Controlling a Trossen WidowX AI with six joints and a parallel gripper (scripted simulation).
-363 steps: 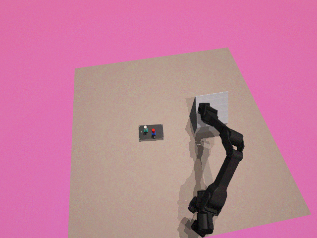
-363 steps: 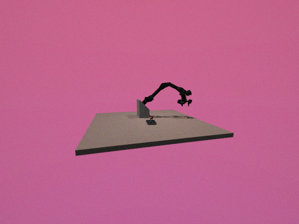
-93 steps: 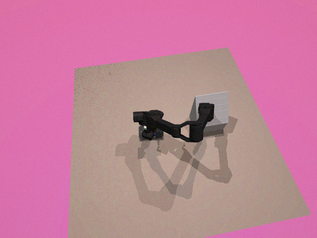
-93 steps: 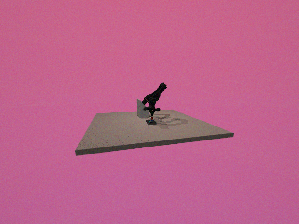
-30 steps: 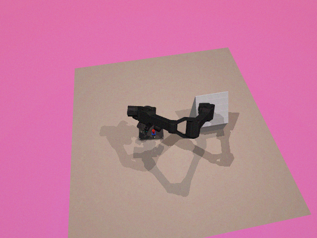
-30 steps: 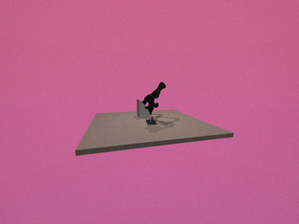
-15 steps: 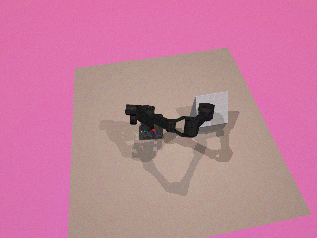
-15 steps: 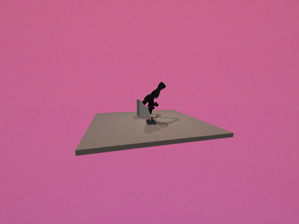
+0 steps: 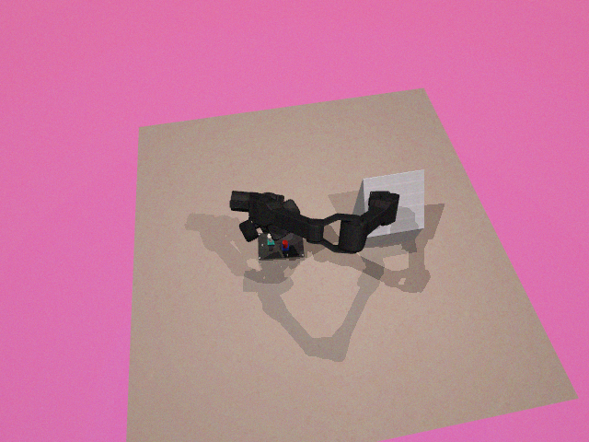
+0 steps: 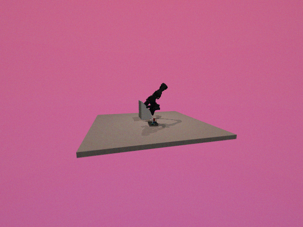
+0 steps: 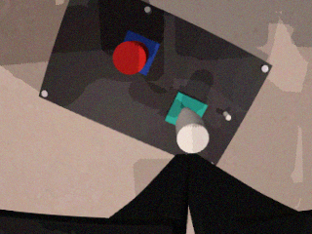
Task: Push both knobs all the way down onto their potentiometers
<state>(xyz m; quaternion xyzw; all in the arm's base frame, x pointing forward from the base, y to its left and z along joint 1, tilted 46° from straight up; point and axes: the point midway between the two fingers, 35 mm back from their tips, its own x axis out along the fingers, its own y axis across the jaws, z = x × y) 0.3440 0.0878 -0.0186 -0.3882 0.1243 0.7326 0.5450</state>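
Right now the grey knob is 6 cm below my gripper tip and 1 cm ahead of it. Also, from my gripper tip: red knob (6 cm below, 4 cm behind, 2 cm to the left).
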